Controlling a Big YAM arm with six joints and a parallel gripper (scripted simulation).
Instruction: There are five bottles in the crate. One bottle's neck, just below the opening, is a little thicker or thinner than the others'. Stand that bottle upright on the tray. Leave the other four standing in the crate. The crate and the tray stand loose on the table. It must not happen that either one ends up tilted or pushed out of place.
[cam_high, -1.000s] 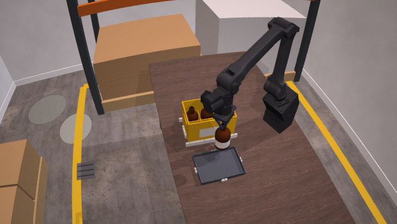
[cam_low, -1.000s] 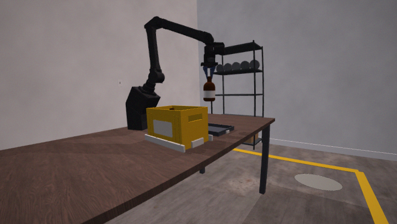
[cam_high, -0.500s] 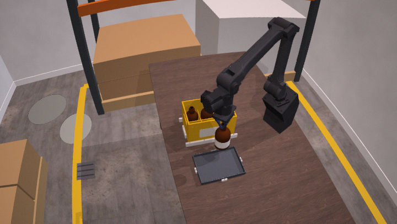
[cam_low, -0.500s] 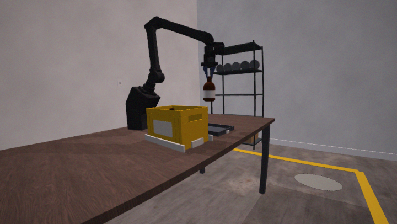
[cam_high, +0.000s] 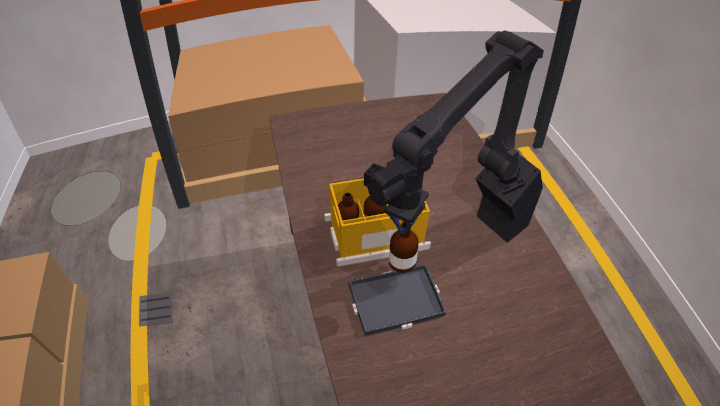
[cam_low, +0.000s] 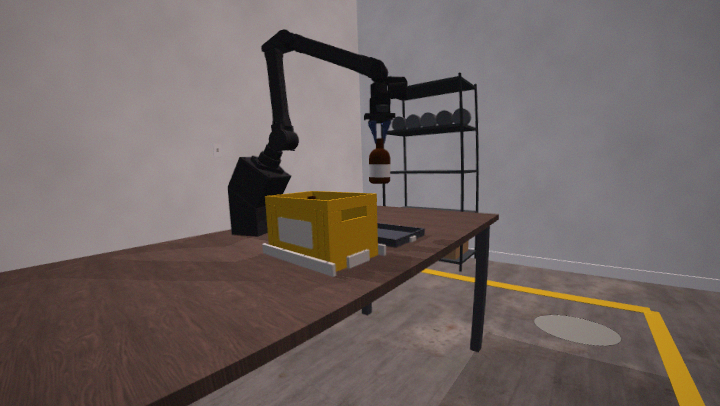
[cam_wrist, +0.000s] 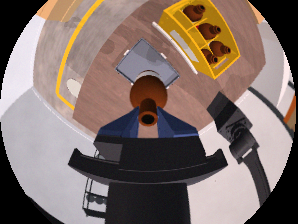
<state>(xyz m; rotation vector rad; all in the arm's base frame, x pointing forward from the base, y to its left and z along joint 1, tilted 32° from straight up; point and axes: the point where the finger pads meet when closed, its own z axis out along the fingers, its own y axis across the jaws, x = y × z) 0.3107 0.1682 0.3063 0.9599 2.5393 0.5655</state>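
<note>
Now: hand 70 mm above the glass bottle. Round my hand: dark tray 10 mm behind, 320 mm below; then yellow crate 20 mm ahead, 270 mm to the right, 250 mm below.
</note>
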